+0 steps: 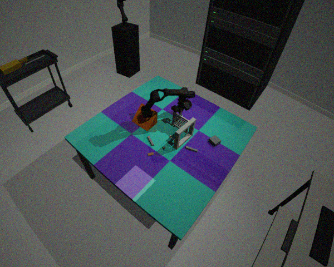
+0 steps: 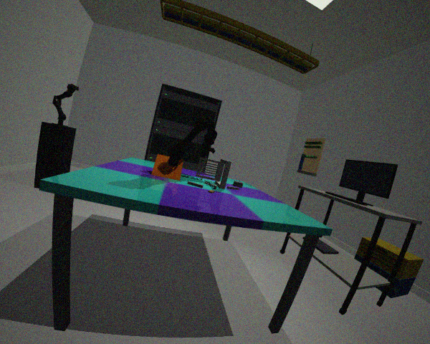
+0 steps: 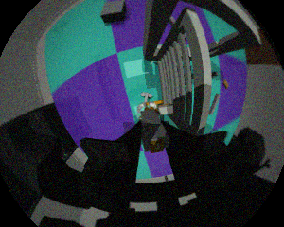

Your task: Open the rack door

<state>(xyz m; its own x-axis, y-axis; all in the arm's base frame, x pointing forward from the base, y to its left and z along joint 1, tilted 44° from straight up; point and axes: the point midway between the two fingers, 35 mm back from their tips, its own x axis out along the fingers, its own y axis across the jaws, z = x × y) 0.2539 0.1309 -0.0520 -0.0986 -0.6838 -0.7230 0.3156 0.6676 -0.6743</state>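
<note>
My gripper tip is 10 mm short of the upright handle and 30 mm above it. Also, from my gripper tip: small tan block (20 mm behind, 430 mm to the right, 140 mm below); then small cube (40 mm ahead, 320 mm to the right, 130 mm below); then grey box (370 mm ahead, 20 mm to the right, 120 mm below).
</note>
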